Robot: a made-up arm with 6 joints.
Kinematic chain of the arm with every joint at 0, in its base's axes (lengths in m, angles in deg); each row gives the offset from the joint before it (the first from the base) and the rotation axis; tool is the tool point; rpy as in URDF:
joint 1: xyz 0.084 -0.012 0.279 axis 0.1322 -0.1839 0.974
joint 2: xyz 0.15 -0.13 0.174 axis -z
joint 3: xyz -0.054 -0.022 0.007 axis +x
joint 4: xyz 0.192 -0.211 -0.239 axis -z
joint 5: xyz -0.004 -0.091 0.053 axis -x
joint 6: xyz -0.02 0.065 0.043 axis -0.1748 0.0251 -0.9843
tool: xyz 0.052 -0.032 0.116 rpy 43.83 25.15 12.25
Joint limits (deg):
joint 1: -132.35..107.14
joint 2: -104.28..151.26
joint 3: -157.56..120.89
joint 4: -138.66..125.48
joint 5: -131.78..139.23
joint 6: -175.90..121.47
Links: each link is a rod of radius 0.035 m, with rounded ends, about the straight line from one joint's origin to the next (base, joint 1, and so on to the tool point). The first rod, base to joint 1, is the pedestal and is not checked.
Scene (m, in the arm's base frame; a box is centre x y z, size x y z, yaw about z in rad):
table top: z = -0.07
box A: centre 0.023 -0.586 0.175 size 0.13 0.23 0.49 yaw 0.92
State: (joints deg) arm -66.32 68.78 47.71 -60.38 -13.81 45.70
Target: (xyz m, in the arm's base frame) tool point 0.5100 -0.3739 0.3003
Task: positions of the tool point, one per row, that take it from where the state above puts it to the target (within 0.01 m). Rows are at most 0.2 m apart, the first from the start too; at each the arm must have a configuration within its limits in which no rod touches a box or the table.
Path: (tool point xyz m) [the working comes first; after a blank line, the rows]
Joints at the target: 6.99 17.54 33.13 -81.28 -34.72 42.10
Straight joint move there: touches box A.

1: -0.2132 -0.2845 0.3022
2: -0.1555 -0.3187 0.2732
3: -0.0916 -0.3446 0.2510
4: -0.0237 -0.3610 0.2358
5: 0.0316 -0.4099 0.2312
6: 0.1171 -0.4554 0.2347
7: 0.2353 -0.4773 0.2469
8: 0.3745 -0.4545 0.2685
9: 0.5100 -0.3739 0.3003

